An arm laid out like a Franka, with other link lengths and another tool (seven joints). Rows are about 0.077 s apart.
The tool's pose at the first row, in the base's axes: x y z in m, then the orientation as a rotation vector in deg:
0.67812, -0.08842, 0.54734, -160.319, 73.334, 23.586
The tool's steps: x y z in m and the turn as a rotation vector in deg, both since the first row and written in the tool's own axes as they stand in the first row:
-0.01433, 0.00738, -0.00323, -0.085, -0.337, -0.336
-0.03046, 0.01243, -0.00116, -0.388, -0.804, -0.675
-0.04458, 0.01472, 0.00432, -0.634, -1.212, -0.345
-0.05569, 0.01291, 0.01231, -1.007, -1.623, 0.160
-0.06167, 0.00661, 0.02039, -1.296, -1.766, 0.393
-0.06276, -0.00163, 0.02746, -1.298, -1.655, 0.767
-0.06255, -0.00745, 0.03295, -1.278, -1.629, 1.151
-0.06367, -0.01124, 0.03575, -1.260, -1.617, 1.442
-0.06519, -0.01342, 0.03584, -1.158, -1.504, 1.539
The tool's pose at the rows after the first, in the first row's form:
0.66437, -0.08317, 0.55466, -160.372, 72.794, 24.088
0.65005, -0.07430, 0.55715, -160.527, 72.255, 24.929
0.63828, -0.06461, 0.55563, -160.319, 72.691, 25.679
0.63091, -0.05407, 0.55061, -160.117, 73.398, 26.540
0.63007, -0.04435, 0.54387, -160.142, 73.751, 26.965
0.63397, -0.03710, 0.53670, -160.010, 74.317, 26.836
0.63723, -0.03263, 0.53091, -159.803, 74.878, 26.804
0.63874, -0.02891, 0.52821, -159.638, 75.300, 26.787
0.63940, -0.02634, 0.52835, -159.569, 75.447, 26.561

